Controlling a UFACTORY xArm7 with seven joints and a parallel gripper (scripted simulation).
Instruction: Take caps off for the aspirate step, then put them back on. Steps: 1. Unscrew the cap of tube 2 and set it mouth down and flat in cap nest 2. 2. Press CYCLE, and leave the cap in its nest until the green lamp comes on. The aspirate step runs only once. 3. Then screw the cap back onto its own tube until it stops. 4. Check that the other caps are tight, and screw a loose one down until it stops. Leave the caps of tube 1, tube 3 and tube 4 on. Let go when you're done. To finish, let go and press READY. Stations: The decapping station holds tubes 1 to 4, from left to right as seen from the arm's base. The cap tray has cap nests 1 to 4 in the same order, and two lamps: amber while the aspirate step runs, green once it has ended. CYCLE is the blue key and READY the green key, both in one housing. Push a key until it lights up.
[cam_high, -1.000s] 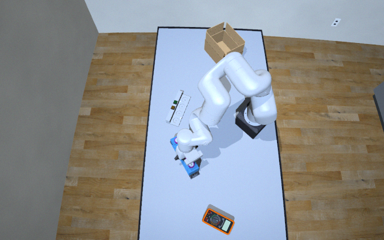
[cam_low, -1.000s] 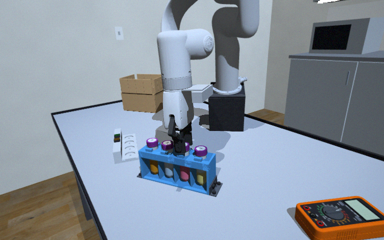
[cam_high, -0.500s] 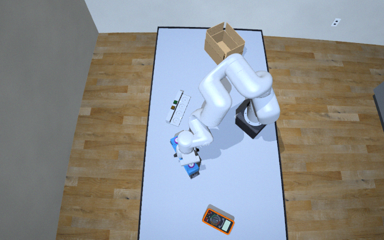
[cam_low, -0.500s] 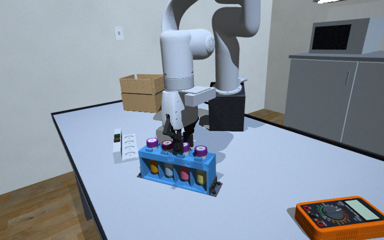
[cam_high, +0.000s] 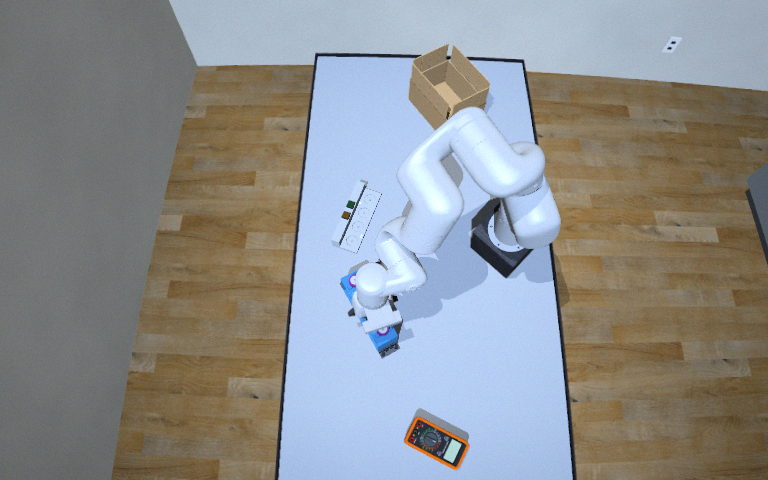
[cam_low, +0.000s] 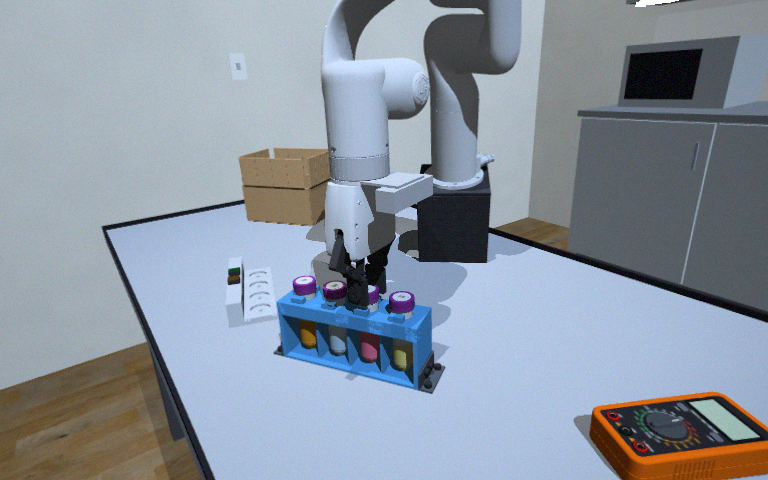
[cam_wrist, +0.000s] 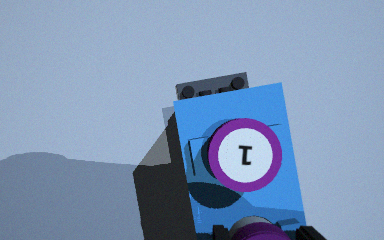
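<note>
The purple cap marked 2 lies 10 mm below my hand. From my hand the other things lie so: cap 3 (30 mm ahead, 40 mm to the right, 20 mm below); cap marked 1 (30 mm behind, 40 mm to the left, 20 mm below); cap 4 (70 mm ahead, 80 mm to the right, 20 mm below).
</note>
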